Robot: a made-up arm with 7 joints. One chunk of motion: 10 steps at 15 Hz.
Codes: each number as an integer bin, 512 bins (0 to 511) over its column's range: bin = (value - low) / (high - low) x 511, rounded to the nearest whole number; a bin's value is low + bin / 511 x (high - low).
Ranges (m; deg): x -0.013..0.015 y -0.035..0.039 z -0.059..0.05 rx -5.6..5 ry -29..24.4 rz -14.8..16
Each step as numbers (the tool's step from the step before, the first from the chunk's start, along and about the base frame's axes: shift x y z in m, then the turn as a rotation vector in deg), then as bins.
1 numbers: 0.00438 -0.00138 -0.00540 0.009 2.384 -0.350
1 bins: 317 232 251 270 300 240
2 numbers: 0.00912 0.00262 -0.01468 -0.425 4.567 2.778
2 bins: 404 260 208 249 321 292
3 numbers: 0.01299 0.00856 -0.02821 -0.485 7.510 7.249
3 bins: 474 301 144 247 349 366
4 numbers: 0.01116 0.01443 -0.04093 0.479 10.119 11.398
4 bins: 441 341 85 293 374 435
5 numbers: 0.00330 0.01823 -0.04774 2.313 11.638 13.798
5 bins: 297 368 53 381 389 474
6 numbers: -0.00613 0.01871 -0.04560 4.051 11.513 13.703
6 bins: 125 371 63 465 388 473
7 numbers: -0.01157 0.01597 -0.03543 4.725 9.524 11.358
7 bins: 26 352 110 498 369 434
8 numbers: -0.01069 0.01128 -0.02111 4.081 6.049 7.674
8 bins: 42 320 178 467 335 373
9 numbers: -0.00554 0.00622 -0.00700 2.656 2.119 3.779
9 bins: 136 285 244 398 298 308
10 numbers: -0.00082 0.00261 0.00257 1.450 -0.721 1.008
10 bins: 222 260 289 340 271 262
